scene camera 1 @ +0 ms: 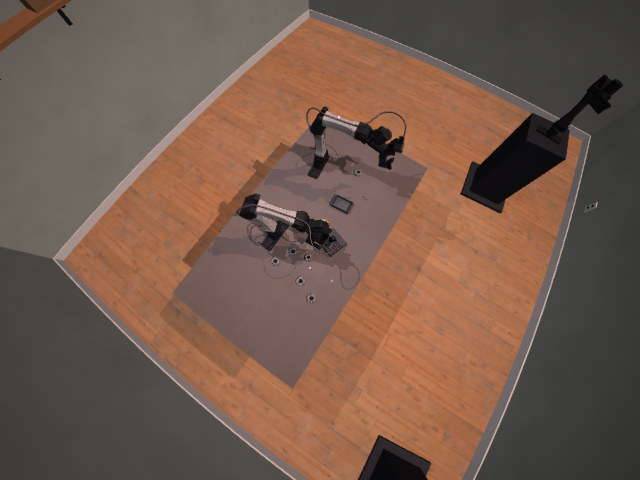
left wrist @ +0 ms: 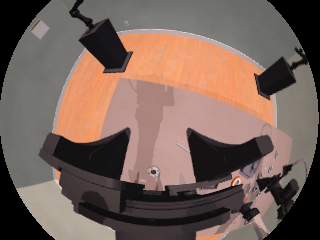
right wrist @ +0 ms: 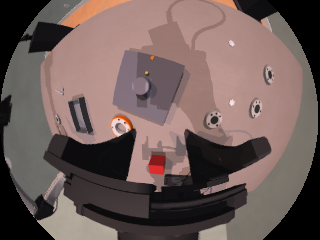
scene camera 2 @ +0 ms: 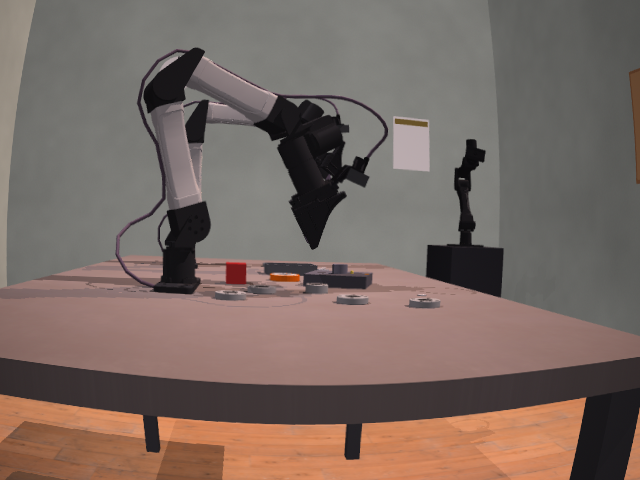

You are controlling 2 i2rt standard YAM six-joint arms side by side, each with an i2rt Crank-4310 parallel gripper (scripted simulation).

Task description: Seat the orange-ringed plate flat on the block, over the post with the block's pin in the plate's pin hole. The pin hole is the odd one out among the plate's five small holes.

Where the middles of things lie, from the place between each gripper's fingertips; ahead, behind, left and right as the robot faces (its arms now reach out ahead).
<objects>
The dark block (scene camera 2: 337,278) is 90 mm ahead of my right hand (scene camera 2: 312,245), 30 mm to the left of it and 70 mm below it.
The dark block lies 8 cm behind my left hand, 52 cm to the right of it and 24 cm below it.
</objects>
